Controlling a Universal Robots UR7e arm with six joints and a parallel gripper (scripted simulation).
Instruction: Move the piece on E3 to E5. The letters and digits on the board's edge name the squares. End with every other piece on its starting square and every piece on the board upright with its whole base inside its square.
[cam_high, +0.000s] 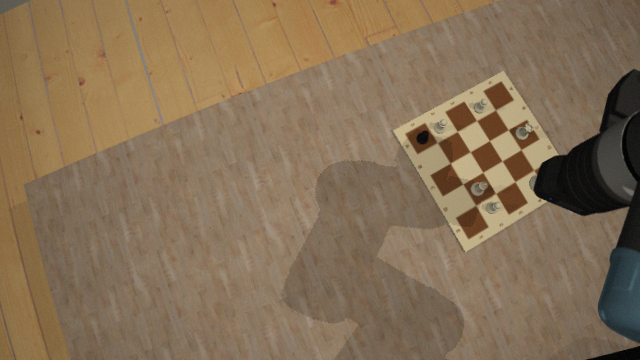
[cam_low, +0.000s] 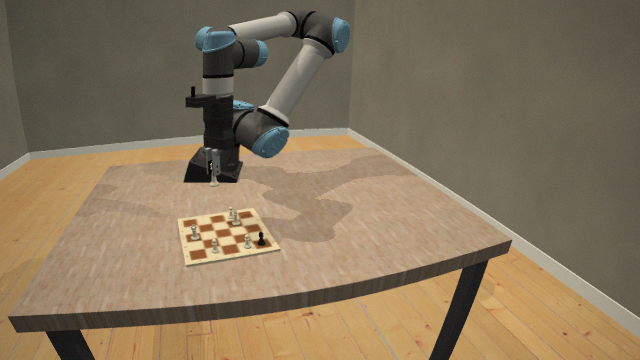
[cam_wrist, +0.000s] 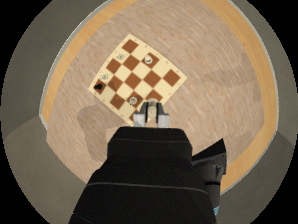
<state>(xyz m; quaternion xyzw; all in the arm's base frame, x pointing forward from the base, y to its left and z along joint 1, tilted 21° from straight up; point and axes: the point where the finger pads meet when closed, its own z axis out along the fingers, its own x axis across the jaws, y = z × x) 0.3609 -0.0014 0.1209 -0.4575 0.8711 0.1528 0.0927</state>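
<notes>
The chessboard lies 7 cm ahead of my hand, 2 cm to the left of it and 15 cm below it. Round my hand: white chess piece (1 cm below); then black pawn (12 cm ahead, 12 cm to the left, 13 cm below).
</notes>
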